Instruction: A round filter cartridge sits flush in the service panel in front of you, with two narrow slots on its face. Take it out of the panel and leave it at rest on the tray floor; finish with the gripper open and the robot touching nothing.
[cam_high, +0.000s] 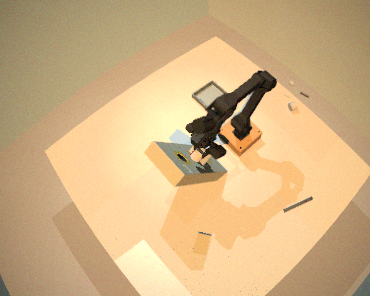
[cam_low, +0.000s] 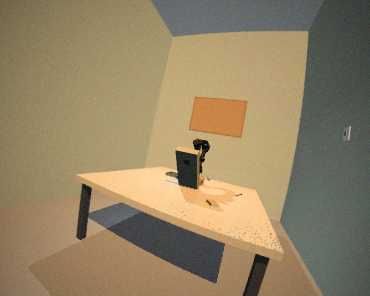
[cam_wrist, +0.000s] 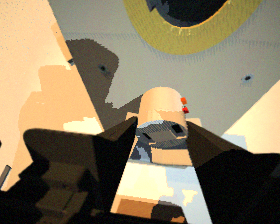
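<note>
My gripper tip is now 40 mm short of the service panel and 20 mm above it. The rest, counted from my gripper tip: round filter cartridge: right at my gripper tip; then grey tray: 330 mm behind, 300 mm to the right, 190 mm below; then small white cube: 640 mm behind, 180 mm below, 40 mm to the left.
</note>
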